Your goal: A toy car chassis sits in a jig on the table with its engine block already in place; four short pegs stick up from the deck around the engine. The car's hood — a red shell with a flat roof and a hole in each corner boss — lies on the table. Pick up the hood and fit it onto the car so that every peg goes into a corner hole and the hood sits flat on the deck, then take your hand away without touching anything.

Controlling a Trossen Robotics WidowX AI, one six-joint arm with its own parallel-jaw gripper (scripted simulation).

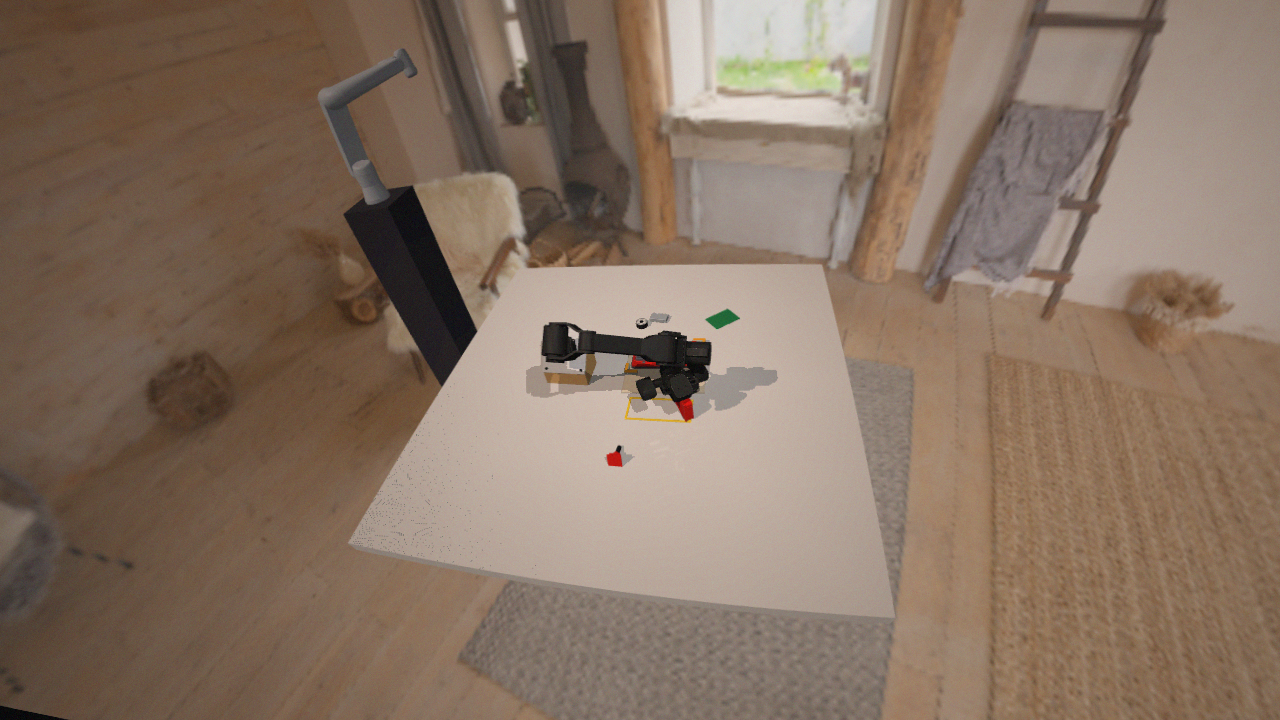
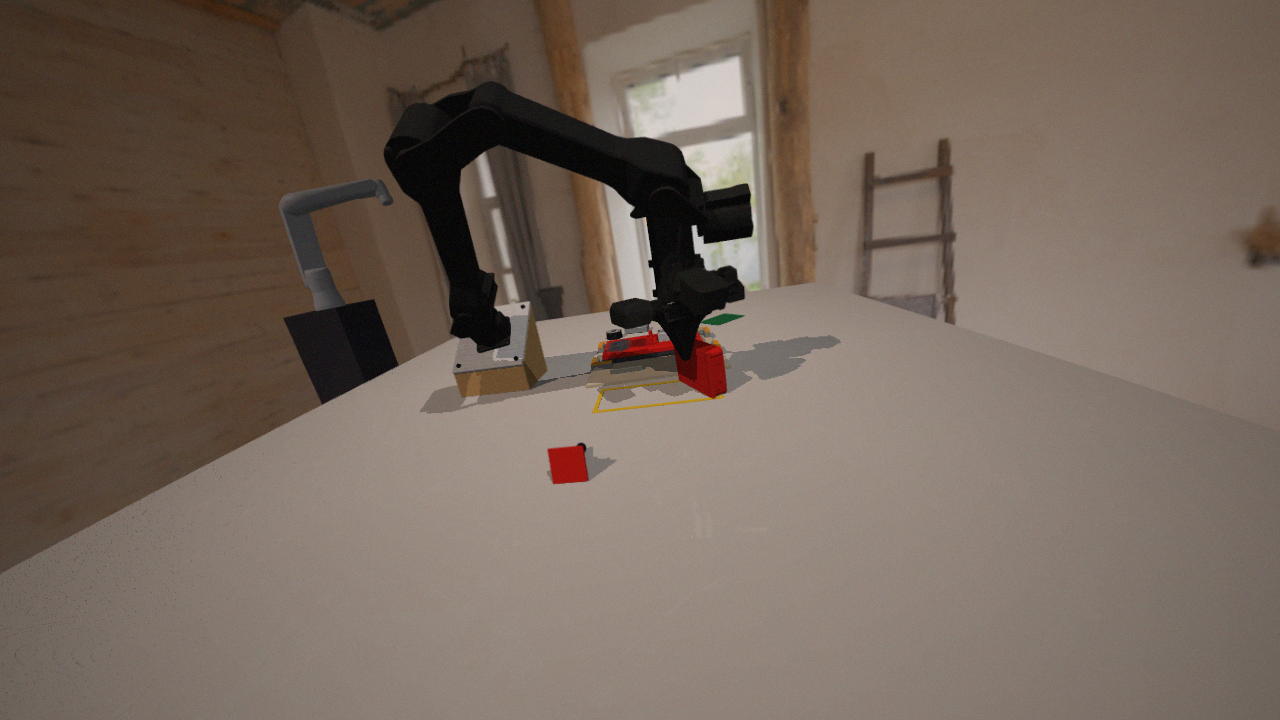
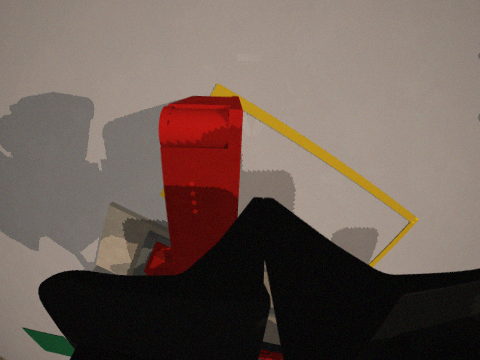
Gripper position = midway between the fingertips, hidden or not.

Note:
In view: my gripper (image 2: 685,359) and a red hood (image 2: 705,371).
The red hood shows as well in image 3 (image 3: 200,137). My gripper shows as well in image 1 (image 1: 674,400) and in image 3 (image 3: 261,207).

